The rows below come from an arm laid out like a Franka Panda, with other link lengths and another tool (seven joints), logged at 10 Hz.
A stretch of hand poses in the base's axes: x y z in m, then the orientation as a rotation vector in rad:
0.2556 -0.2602 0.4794 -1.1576 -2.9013 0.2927
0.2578 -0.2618 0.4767 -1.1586 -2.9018 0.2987
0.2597 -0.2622 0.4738 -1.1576 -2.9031 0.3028
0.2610 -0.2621 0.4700 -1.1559 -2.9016 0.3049
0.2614 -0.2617 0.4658 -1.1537 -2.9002 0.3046
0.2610 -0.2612 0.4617 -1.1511 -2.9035 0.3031
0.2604 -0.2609 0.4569 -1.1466 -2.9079 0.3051
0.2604 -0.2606 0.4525 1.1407 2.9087 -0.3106
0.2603 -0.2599 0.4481 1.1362 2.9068 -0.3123
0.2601 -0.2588 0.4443 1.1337 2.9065 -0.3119
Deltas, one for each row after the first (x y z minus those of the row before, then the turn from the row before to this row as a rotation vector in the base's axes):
0.0022 -0.0016 -0.0027 -0.0040 0.0001 -0.0003
0.0019 -0.0004 -0.0029 -0.0028 -0.0001 0.0010
0.0013 0.0001 -0.0038 -0.0007 0.0023 0.0005
0.0004 0.0004 -0.0042 0.0009 0.0020 0.0008
-0.0004 0.0005 -0.0041 0.0004 -0.0020 0.0025
-0.0006 0.0003 -0.0048 -0.0019 -0.0017 0.0039
0.0000 0.0003 -0.0044 -0.0042 -0.0009 0.0039
-0.0001 0.0007 -0.0044 -0.0023 -0.0023 0.0025
-0.0002 0.0011 -0.0038 -0.0002 -0.0011 0.0015

